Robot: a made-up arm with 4 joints.
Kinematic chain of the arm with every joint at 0, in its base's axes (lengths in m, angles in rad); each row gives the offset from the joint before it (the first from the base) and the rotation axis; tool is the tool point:
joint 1: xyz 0 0 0.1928 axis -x
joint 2: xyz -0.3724 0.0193 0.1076 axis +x
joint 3: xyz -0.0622 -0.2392 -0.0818 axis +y
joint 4: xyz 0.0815 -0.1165 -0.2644 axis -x
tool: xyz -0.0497 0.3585 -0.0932
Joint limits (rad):
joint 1: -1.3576..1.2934
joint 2: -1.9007..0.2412
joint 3: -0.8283..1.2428
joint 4: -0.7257..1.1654
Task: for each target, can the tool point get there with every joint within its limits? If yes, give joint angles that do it. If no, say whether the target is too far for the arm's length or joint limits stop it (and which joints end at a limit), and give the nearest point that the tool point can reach.
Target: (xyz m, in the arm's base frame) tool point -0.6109 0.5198 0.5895
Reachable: no: joint limits stop it (at a limit: joint 1, joint 2, joint 4) | nearest point -0.7356 0.4417 0.8239 | short by 0.277 m
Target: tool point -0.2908 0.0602 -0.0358
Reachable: yes | joints -0.3668 -0.1690 -0.3934 -0.1621
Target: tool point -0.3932 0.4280 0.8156
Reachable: no: joint limits stop it (at a limit: joint 1, joint 2) | nearest point -0.3873 0.4132 0.8937 | short by 0.080 m
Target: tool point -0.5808 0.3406 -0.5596
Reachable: no: joint limits stop it (at a limit: joint 1, joint 4) | nearest point -0.5548 0.2699 -0.4324 | short by 0.148 m
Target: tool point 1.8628 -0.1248 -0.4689
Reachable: no: too far | nearest point 0.0515 -0.1203 -0.3353 | short by 1.816 m
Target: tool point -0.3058 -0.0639 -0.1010
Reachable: yes | joints 0.1555 -0.1013 -0.2841 -0.0195
